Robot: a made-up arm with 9 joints. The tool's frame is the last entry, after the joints.
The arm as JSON. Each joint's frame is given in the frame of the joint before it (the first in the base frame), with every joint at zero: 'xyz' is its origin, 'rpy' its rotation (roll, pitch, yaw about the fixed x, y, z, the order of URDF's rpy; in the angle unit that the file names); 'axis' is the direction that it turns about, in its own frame. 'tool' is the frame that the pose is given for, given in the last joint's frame.
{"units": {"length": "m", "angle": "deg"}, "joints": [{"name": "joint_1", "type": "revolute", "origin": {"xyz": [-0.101, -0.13, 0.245], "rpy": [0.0, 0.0, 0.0]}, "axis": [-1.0, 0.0, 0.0]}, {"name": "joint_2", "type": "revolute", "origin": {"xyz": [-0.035, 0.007, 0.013], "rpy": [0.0, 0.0, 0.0]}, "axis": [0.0, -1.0, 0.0]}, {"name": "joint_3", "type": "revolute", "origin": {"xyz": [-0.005, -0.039, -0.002], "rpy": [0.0, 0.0, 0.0]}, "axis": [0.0, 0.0, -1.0]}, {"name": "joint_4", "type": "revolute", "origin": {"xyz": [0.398, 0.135, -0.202], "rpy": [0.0, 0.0, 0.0]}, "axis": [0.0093, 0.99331, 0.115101]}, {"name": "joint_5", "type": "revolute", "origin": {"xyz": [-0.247, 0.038, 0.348], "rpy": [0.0, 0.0, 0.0]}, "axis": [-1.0, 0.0, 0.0]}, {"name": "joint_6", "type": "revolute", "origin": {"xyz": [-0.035, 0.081, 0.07], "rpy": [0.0, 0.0, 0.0]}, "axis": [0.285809, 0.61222, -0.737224]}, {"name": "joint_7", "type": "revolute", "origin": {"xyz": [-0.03, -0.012, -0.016], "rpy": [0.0, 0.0, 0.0]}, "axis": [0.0, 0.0, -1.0]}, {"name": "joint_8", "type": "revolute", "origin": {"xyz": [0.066, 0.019, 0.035], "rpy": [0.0, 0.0, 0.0]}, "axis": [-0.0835, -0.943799, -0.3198]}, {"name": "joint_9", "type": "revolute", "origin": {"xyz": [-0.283, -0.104, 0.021], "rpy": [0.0, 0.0, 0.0]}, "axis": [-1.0, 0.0, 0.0]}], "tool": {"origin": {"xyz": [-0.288, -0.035, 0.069], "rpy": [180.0, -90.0, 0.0]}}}
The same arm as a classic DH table. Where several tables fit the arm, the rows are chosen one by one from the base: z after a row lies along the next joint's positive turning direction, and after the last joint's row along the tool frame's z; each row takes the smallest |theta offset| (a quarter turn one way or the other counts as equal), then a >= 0, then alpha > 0; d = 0 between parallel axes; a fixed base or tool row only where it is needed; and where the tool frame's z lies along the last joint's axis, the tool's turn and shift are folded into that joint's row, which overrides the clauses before.
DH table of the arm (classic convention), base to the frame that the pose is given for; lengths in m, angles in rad. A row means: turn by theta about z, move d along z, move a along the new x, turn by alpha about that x. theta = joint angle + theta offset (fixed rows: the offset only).
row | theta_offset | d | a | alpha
base (fixed) | -1.5708 | 0.2450 | 0.1300 | 1.5708
joint_1 | 1.5708 | 0.1360 | 0.0130 | 1.5708
joint_2 | 1.5708 | 0.0320 | 0.0050 | -1.5708
joint_3 | 0.0094 | 0.2201 | -0.3967 | -1.6862
joint_4 | -1.5697 | 0.2175 | -0.3413 | -1.5801
joint_5 | 0.9931 | 0.2821 | -0.1070 | 1.8606
joint_6 | -1.2393 | -0.0371 | -0.0221 | -0.7418
joint_7 | -0.3485 | 0.0151 | 0.0641 | -1.2453
joint_8 | 1.5425 | 0.0660 | 0.0533 | -1.4872
joint_9 | -0.1427 | 0.0000 | 0.0774 | 3.1416
tool (fixed) | -0.4694 | -0.5633 | 0.0000 | 0.0000

